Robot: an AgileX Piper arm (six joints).
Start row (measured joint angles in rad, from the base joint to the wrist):
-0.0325, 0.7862, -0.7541, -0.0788, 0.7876, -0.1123
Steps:
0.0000, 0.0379, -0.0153, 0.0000, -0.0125, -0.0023
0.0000, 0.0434, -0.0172, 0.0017, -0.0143, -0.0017
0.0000, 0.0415, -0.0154, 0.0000, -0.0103, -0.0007
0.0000, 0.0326, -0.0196, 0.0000, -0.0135, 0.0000
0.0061, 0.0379, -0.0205, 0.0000, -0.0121, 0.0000
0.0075, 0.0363, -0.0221, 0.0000, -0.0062, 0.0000
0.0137, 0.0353, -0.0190, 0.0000, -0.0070, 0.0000
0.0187, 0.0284, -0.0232, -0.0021, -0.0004, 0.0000
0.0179, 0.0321, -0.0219, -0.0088, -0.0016, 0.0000
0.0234, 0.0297, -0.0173, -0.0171, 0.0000, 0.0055
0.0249, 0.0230, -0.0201, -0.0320, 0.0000, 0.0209
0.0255, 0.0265, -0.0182, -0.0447, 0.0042, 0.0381
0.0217, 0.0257, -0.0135, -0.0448, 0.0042, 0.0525
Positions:
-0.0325, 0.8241, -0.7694, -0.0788, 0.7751, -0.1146
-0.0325, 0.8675, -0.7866, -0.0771, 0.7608, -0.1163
-0.0325, 0.9090, -0.8020, -0.0771, 0.7505, -0.1170
-0.0325, 0.9416, -0.8216, -0.0771, 0.7370, -0.1170
-0.0264, 0.9795, -0.8421, -0.0771, 0.7249, -0.1170
-0.0189, 1.0158, -0.8642, -0.0771, 0.7187, -0.1170
-0.0052, 1.0511, -0.8832, -0.0771, 0.7117, -0.1170
0.0135, 1.0795, -0.9064, -0.0792, 0.7113, -0.1170
0.0314, 1.1116, -0.9283, -0.0880, 0.7097, -0.1170
0.0548, 1.1413, -0.9456, -0.1051, 0.7097, -0.1115
0.0797, 1.1643, -0.9657, -0.1371, 0.7097, -0.0906
0.1052, 1.1908, -0.9839, -0.1818, 0.7139, -0.0525
0.1269, 1.2165, -0.9974, -0.2266, 0.7181, 0.0000

